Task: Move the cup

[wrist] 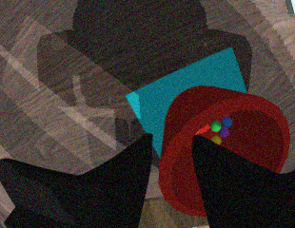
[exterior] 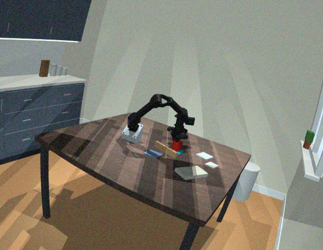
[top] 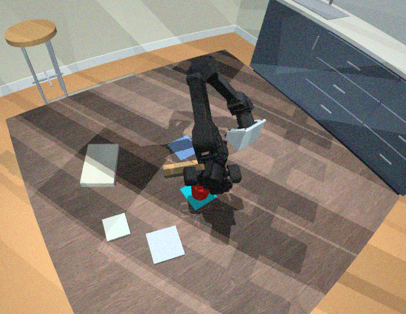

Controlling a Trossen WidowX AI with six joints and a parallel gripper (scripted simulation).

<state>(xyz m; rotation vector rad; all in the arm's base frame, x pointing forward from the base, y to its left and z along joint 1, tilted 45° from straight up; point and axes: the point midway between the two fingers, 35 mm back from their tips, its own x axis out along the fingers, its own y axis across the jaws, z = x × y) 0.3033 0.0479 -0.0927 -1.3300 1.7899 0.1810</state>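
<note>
My gripper tip is 20 mm to the left of the red cup and 20 mm short of it. Also, from my gripper tip: cyan pad: 50 mm below, 20 mm to the right, 20 mm ahead; yellow marble: 40 mm to the right, 30 mm below, 30 mm ahead; wooden bar: 120 mm to the right, 30 mm below, 20 mm behind.
</note>
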